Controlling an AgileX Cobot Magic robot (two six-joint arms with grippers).
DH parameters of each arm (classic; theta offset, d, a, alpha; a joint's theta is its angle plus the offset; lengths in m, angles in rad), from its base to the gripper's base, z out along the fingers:
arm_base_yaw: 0 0.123 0 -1.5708
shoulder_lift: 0.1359 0 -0.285 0
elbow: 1.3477 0 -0.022 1.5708
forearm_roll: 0 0.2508 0 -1.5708
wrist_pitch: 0 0 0.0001 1.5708
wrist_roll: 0 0.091 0 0
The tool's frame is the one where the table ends.
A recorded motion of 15 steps. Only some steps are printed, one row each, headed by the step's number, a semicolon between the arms.
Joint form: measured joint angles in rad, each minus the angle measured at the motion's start. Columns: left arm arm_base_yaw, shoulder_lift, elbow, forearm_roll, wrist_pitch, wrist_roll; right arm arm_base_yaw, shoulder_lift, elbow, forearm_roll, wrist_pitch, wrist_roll.
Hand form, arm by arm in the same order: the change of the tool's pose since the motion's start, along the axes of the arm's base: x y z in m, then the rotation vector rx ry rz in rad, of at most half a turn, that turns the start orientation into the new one. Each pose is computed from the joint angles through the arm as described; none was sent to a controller.
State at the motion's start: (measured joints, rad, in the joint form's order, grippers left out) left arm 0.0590 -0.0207 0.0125 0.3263 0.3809 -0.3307; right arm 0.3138 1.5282 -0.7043 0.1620 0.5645 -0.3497
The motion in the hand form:
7: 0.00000 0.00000 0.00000 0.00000 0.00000 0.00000; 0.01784 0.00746 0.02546 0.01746 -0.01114 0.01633
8: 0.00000 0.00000 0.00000 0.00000 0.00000 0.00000; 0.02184 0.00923 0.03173 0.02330 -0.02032 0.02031
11: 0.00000 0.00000 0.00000 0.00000 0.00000 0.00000; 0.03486 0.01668 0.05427 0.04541 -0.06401 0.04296
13: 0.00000 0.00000 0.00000 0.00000 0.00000 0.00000; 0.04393 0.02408 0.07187 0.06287 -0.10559 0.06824
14: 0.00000 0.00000 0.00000 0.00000 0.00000 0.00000; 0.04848 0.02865 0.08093 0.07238 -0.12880 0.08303
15: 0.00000 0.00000 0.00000 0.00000 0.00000 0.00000; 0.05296 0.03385 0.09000 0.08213 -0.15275 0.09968
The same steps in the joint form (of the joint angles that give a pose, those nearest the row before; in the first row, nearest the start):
7: 0.0000 0.0000 0.0000 0.0000 0.0000 0.0000; 0.0001 0.0045 -0.1243 0.0052 0.1059 -0.0062
8: 0.0000 0.0000 0.0000 0.0000 0.0000 0.0000; 0.0005 0.0048 -0.1519 0.0075 0.1231 -0.0087
11: 0.0000 0.0000 0.0000 0.0000 0.0000 0.0000; 0.0073 0.0063 -0.2468 0.0166 0.1703 -0.0229
13: 0.0000 0.0000 0.0000 0.0000 0.0000 0.0000; 0.0188 0.0101 -0.3197 0.0231 0.1963 -0.0360
14: 0.0000 0.0000 0.0000 0.0000 0.0000 0.0000; 0.0269 0.0140 -0.3584 0.0264 0.2068 -0.0425
15: 0.0000 0.0000 0.0000 0.0000 0.0000 0.0000; 0.0368 0.0197 -0.3982 0.0297 0.2161 -0.0493

